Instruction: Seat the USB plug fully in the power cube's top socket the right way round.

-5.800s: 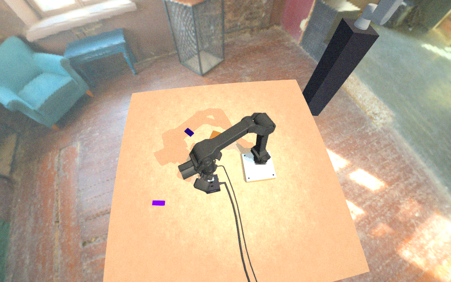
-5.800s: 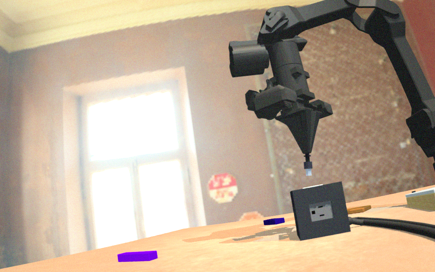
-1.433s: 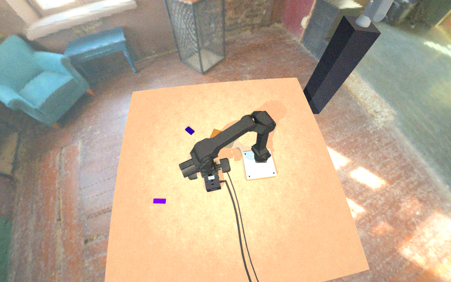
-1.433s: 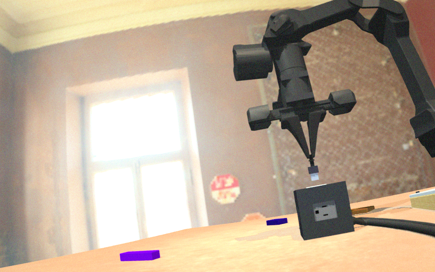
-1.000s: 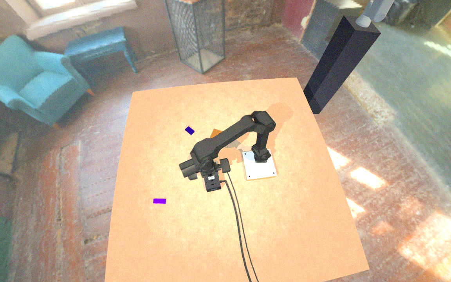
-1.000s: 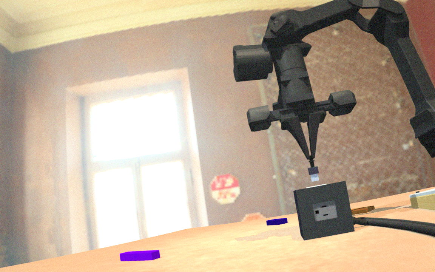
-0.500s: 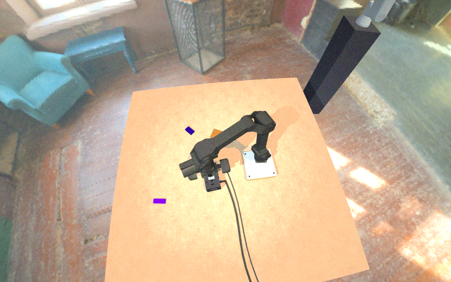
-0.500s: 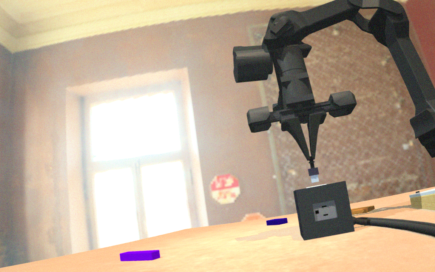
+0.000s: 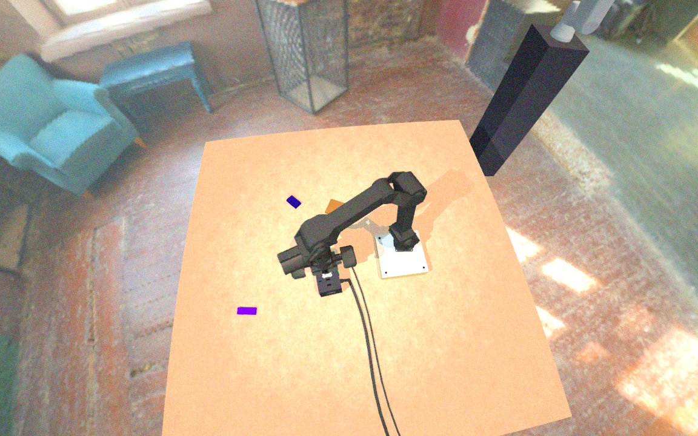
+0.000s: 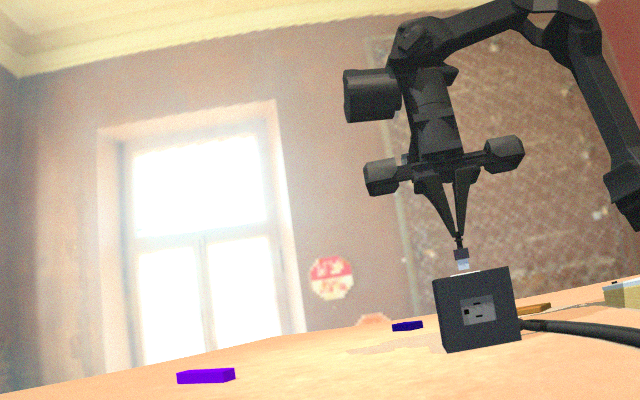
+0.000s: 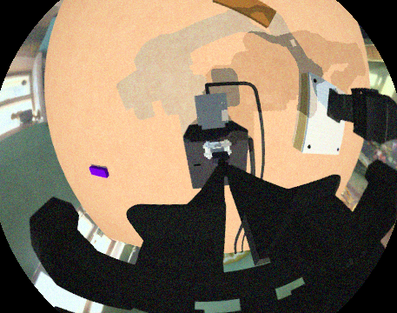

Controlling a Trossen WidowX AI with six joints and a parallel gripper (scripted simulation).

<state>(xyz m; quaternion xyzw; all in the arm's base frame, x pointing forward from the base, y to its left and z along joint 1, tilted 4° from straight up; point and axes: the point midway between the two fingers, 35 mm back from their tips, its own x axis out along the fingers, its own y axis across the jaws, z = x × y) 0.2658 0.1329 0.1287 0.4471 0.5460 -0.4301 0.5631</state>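
My gripper tip is now 20 mm above the USB plug. The rest, counted from my gripper tip: orange-brown slab (280 mm to the right, 120 mm below, 40 mm behind); then dark blue block (320 mm to the right, 160 mm ahead, 110 mm below).
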